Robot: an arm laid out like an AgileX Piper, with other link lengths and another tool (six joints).
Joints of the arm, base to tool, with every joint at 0 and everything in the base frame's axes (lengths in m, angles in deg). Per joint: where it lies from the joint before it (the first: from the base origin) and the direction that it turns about. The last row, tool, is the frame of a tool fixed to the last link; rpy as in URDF.
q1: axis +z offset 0 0 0.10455
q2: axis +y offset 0 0 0
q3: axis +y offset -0.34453 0 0.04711
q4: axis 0.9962 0 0.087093 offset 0.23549 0 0.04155
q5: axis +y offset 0 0 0
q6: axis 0.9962 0 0.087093 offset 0.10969 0 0.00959
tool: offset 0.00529 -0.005 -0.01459 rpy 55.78 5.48 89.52
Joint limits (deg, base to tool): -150..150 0..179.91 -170..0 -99.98..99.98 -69.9..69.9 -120..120
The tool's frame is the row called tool.
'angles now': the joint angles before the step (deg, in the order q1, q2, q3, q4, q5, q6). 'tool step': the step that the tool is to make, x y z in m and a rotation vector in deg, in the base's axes. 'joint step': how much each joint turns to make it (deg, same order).
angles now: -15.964, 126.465, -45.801, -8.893, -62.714, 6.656
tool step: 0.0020, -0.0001, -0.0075, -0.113, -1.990, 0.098
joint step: -0.005, 2.001, -0.007, 0.077, -3.962, -0.178
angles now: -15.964, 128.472, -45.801, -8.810, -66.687, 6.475
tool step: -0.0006, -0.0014, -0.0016, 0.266, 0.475, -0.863
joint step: 0.007, 0.109, 0.009, 0.877, 0.417, -0.002
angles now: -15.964, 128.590, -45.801, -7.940, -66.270, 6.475
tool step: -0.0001, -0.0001, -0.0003, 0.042, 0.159, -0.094
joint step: 0.010, -0.001, -0.006, 0.102, 0.173, -0.002
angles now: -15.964, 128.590, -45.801, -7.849, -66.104, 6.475
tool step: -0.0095, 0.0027, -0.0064, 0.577, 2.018, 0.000
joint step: -0.003, 0.005, 2.096, -0.003, -0.002, 0.000
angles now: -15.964, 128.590, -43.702, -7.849, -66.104, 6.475
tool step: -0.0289, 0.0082, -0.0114, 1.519, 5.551, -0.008
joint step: 0.001, -0.885, 6.170, 0.001, 0.474, -0.002
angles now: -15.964, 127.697, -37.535, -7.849, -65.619, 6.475
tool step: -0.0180, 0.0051, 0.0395, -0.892, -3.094, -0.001
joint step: -0.009, -7.690, 4.428, -0.008, 0.042, 0.000
